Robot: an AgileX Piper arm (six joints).
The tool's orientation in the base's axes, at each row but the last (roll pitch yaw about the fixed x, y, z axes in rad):
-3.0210, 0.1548, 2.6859
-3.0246, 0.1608, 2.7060
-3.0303, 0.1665, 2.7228
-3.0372, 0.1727, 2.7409
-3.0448, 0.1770, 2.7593
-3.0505, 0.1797, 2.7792
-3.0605, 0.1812, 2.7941
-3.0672, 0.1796, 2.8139
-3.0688, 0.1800, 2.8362
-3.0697, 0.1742, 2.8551
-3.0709, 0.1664, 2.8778
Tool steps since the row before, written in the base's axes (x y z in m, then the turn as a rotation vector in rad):
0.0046, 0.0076, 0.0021, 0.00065, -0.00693, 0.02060
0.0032, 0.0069, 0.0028, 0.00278, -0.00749, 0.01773
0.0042, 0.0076, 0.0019, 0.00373, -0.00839, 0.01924
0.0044, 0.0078, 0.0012, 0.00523, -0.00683, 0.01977
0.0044, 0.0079, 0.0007, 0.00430, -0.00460, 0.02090
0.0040, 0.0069, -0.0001, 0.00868, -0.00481, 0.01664
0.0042, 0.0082, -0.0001, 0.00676, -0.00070, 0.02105
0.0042, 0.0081, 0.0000, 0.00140, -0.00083, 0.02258
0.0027, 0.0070, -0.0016, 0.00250, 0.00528, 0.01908
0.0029, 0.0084, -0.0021, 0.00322, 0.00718, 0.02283
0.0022, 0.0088, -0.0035, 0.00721, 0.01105, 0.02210
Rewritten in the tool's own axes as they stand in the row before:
-0.0011, 0.0085, -0.0030, -0.00677, -0.00827, -0.01894
-0.0004, 0.0072, -0.0036, -0.00845, -0.00752, -0.01582
-0.0011, 0.0084, -0.0027, -0.00991, -0.00809, -0.01705
-0.0012, 0.0087, -0.0019, -0.01077, -0.00612, -0.01765
-0.0012, 0.0089, -0.0014, -0.00930, -0.00454, -0.01922
-0.0013, 0.0079, -0.0004, -0.01264, -0.00274, -0.01443
-0.0011, 0.0091, -0.0004, -0.01028, 0.00006, -0.01959
-0.0013, 0.0090, -0.0004, -0.00560, -0.00196, -0.02185
-0.0002, 0.0076, 0.0011, -0.00420, 0.00442, -0.01900
0.0000, 0.0090, 0.0015, -0.00500, 0.00618, -0.02280
0.0007, 0.0093, 0.0028, -0.00768, 0.01102, -0.02195

